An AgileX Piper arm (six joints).
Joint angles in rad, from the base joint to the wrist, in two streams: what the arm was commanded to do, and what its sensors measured. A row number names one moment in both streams.
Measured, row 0: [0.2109, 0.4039, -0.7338, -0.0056, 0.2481, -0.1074]
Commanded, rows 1 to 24: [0.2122, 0.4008, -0.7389, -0.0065, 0.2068, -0.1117]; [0.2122, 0.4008, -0.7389, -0.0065, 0.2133, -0.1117]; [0.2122, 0.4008, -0.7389, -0.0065, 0.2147, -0.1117]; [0.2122, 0.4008, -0.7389, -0.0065, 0.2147, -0.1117]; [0.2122, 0.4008, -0.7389, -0.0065, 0.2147, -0.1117]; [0.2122, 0.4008, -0.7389, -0.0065, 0.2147, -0.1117]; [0.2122, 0.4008, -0.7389, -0.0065, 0.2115, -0.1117]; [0.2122, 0.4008, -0.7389, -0.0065, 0.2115, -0.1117]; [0.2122, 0.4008, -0.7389, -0.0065, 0.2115, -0.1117]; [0.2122, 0.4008, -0.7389, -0.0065, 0.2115, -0.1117]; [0.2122, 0.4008, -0.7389, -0.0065, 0.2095, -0.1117]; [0.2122, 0.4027, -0.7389, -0.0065, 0.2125, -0.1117]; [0.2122, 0.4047, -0.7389, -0.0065, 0.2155, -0.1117]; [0.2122, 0.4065, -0.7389, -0.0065, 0.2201, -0.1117]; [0.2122, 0.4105, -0.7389, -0.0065, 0.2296, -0.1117]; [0.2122, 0.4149, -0.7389, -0.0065, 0.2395, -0.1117]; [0.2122, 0.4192, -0.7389, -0.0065, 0.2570, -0.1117]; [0.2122, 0.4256, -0.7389, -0.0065, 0.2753, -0.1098]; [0.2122, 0.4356, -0.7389, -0.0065, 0.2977, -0.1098]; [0.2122, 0.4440, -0.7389, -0.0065, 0.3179, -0.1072]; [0.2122, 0.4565, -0.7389, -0.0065, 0.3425, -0.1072]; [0.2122, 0.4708, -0.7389, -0.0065, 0.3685, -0.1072]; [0.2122, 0.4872, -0.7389, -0.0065, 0.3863, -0.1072]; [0.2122, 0.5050, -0.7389, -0.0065, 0.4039, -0.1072]
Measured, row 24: [0.2109, 0.4483, -0.7360, -0.0056, 0.3169, -0.1074]
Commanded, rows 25 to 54: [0.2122, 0.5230, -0.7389, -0.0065, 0.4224, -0.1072]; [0.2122, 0.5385, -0.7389, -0.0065, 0.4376, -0.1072]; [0.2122, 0.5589, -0.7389, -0.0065, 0.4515, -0.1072]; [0.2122, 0.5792, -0.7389, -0.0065, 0.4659, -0.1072]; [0.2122, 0.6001, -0.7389, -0.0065, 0.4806, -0.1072]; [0.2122, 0.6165, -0.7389, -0.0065, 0.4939, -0.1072]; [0.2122, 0.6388, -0.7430, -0.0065, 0.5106, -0.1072]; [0.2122, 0.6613, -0.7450, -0.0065, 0.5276, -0.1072]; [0.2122, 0.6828, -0.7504, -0.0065, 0.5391, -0.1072]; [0.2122, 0.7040, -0.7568, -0.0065, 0.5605, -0.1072]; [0.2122, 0.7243, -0.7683, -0.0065, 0.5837, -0.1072]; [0.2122, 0.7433, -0.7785, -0.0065, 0.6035, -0.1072]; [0.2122, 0.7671, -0.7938, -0.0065, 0.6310, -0.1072]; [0.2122, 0.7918, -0.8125, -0.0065, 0.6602, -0.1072]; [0.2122, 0.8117, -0.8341, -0.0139, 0.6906, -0.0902]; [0.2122, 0.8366, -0.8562, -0.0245, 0.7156, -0.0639]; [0.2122, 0.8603, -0.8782, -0.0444, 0.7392, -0.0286]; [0.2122, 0.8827, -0.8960, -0.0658, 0.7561, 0.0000]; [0.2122, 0.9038, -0.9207, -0.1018, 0.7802, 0.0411]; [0.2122, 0.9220, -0.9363, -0.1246, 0.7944, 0.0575]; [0.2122, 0.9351, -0.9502, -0.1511, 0.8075, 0.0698]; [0.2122, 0.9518, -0.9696, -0.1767, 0.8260, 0.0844]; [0.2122, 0.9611, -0.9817, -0.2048, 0.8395, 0.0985]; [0.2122, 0.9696, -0.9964, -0.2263, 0.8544, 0.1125]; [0.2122, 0.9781, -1.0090, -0.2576, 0.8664, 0.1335]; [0.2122, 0.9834, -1.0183, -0.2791, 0.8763, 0.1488]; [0.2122, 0.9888, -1.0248, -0.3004, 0.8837, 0.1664]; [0.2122, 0.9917, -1.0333, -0.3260, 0.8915, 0.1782]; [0.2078, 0.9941, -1.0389, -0.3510, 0.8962, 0.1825]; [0.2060, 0.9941, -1.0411, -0.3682, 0.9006, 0.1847]
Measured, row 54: [0.2109, 0.9845, -1.0144, -0.2774, 0.8733, 0.1447]
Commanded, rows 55 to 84: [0.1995, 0.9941, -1.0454, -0.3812, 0.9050, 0.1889]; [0.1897, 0.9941, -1.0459, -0.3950, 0.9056, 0.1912]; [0.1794, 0.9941, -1.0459, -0.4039, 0.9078, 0.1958]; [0.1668, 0.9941, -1.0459, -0.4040, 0.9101, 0.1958]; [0.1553, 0.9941, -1.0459, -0.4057, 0.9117, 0.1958]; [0.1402, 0.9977, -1.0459, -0.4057, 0.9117, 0.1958]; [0.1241, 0.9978, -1.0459, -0.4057, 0.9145, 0.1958]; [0.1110, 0.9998, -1.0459, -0.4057, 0.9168, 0.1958]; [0.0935, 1.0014, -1.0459, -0.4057, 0.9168, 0.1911]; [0.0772, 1.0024, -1.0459, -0.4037, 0.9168, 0.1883]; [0.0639, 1.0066, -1.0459, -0.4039, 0.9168, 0.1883]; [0.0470, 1.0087, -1.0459, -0.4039, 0.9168, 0.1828]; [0.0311, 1.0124, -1.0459, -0.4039, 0.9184, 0.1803]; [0.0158, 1.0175, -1.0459, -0.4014, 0.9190, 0.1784]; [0.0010, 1.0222, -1.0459, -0.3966, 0.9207, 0.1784]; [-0.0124, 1.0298, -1.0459, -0.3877, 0.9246, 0.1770]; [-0.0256, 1.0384, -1.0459, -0.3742, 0.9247, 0.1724]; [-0.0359, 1.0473, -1.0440, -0.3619, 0.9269, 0.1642]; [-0.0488, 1.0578, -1.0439, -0.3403, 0.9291, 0.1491]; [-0.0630, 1.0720, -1.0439, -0.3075, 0.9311, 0.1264]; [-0.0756, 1.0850, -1.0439, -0.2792, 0.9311, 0.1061]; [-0.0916, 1.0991, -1.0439, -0.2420, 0.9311, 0.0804]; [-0.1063, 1.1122, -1.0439, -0.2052, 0.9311, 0.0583]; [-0.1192, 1.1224, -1.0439, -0.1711, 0.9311, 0.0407]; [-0.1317, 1.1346, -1.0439, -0.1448, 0.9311, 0.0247]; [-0.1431, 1.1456, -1.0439, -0.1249, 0.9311, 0.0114]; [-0.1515, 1.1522, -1.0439, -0.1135, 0.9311, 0.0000]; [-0.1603, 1.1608, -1.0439, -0.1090, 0.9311, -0.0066]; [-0.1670, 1.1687, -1.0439, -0.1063, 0.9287, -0.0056]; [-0.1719, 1.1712, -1.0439, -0.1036, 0.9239, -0.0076]
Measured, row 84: [-0.1421, 1.1514, -1.0404, -0.1348, 0.9288, 0.0229]
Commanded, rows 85 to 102: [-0.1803, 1.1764, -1.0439, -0.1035, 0.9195, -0.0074]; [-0.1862, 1.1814, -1.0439, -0.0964, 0.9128, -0.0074]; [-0.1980, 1.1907, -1.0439, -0.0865, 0.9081, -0.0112]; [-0.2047, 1.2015, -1.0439, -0.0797, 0.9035, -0.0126]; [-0.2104, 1.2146, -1.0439, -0.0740, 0.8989, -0.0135]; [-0.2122, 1.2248, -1.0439, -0.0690, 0.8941, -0.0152]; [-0.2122, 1.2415, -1.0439, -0.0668, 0.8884, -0.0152]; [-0.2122, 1.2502, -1.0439, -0.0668, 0.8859, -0.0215]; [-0.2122, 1.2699, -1.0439, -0.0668, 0.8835, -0.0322]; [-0.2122, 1.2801, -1.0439, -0.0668, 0.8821, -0.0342]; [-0.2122, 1.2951, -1.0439, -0.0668, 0.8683, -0.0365]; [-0.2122, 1.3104, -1.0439, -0.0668, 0.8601, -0.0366]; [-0.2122, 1.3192, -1.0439, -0.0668, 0.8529, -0.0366]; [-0.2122, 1.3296, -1.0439, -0.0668, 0.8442, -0.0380]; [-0.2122, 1.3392, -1.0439, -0.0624, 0.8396, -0.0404]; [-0.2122, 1.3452, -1.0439, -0.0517, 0.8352, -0.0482]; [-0.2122, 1.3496, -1.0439, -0.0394, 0.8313, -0.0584]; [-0.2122, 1.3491, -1.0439, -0.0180, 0.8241, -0.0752]
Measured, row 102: [-0.2066, 1.3399, -1.0404, -0.0607, 0.8553, -0.0346]
